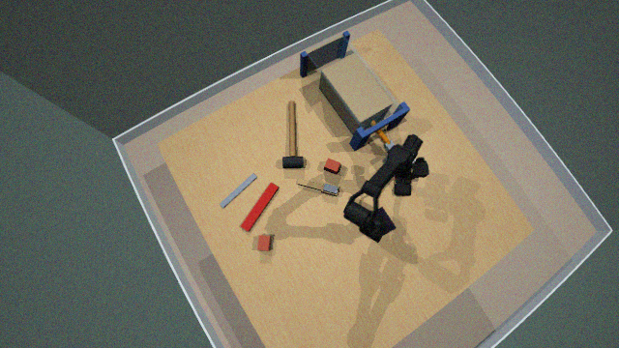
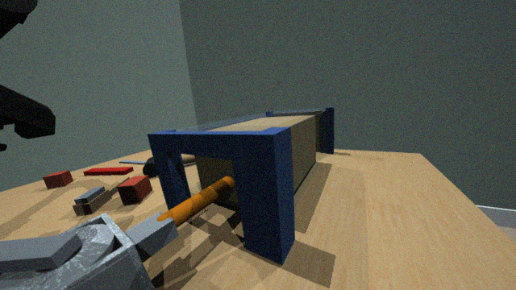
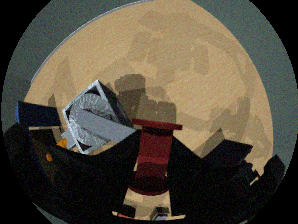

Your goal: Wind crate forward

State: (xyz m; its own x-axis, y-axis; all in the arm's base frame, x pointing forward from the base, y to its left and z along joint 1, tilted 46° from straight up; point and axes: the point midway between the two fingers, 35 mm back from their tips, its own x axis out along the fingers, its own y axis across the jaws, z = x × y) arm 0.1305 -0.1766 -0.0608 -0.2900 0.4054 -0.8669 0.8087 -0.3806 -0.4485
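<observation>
The blue frame is 24 cm ahead of my gripper tip, 5 cm to the right of it and 3 cm below it. Also, from my gripper tip: red grip 1 cm ahead, 1 cm to the left; then brush-like tool 15 cm ahead, 31 cm to the left, 11 cm below; then grey winch 7 cm ahead, 7 cm to the right, 10 cm below.
</observation>
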